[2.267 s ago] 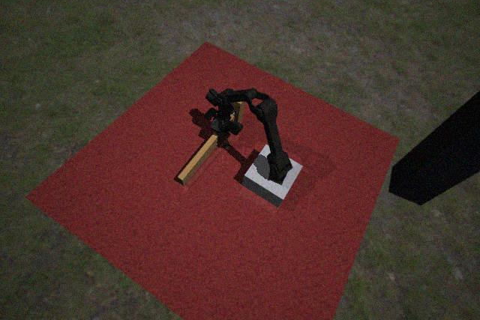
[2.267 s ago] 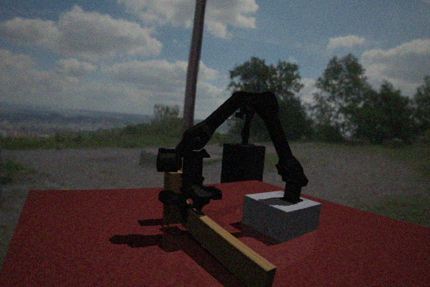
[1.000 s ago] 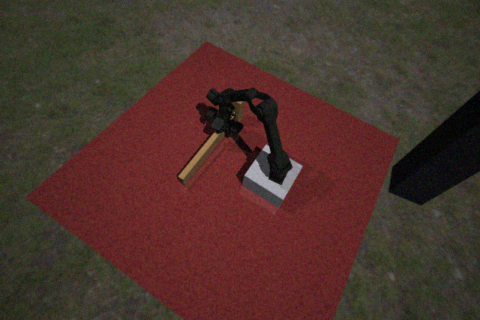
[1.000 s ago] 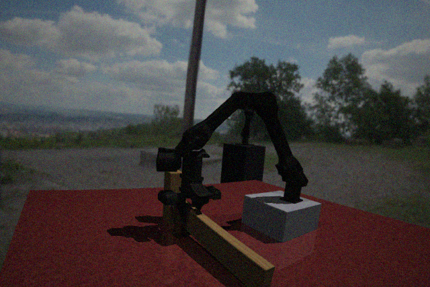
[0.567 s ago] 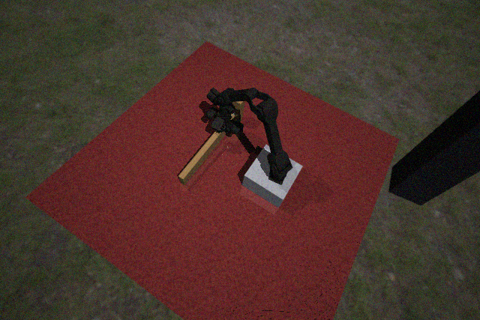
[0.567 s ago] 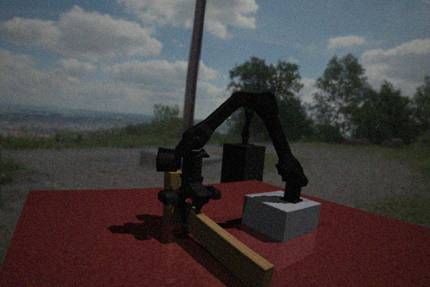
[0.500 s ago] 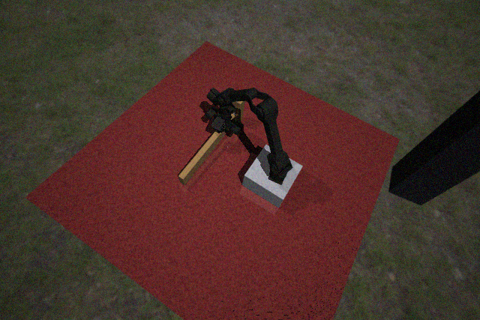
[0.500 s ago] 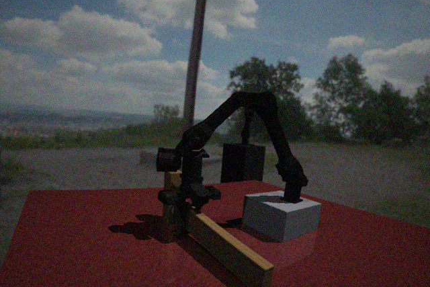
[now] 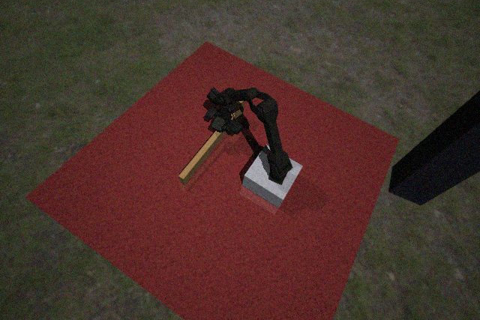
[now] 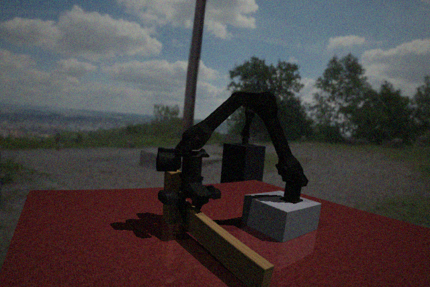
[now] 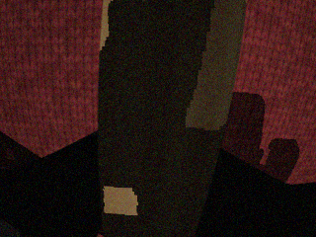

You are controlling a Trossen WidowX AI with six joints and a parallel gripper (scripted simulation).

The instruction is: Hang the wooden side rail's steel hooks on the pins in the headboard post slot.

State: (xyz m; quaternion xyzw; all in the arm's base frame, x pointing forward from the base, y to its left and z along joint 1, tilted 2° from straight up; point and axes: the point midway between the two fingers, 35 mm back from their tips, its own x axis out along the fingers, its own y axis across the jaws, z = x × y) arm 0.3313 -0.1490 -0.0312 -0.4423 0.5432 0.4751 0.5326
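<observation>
The wooden headboard post is 2 cm behind my gripper tip, 12 cm to the right of it and 4 cm above it.
</observation>
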